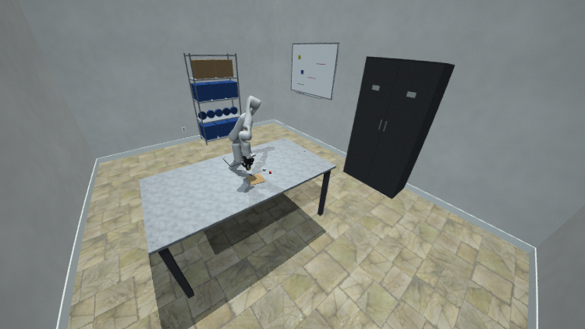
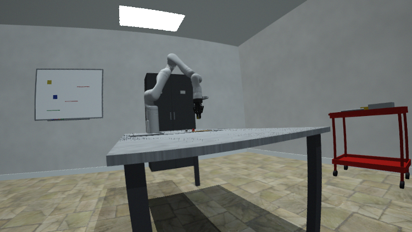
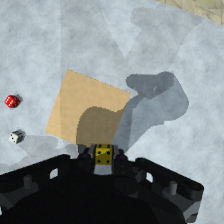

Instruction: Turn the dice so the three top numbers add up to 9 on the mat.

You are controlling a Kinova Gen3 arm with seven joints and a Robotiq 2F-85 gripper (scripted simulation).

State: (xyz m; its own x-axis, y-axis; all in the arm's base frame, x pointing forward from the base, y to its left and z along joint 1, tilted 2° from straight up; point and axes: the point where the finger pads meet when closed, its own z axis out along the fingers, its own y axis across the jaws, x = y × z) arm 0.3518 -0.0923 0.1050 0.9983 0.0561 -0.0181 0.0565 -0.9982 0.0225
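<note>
The tan mat lies 12 cm below my hand, 4 cm to the left of it and 4 cm ahead of it. The rest, counted from my hand: red die (21 cm to the left, 11 cm below, 5 cm ahead); then yellow die (1 cm below); then white die (19 cm to the left, 11 cm below, 3 cm behind).
</note>
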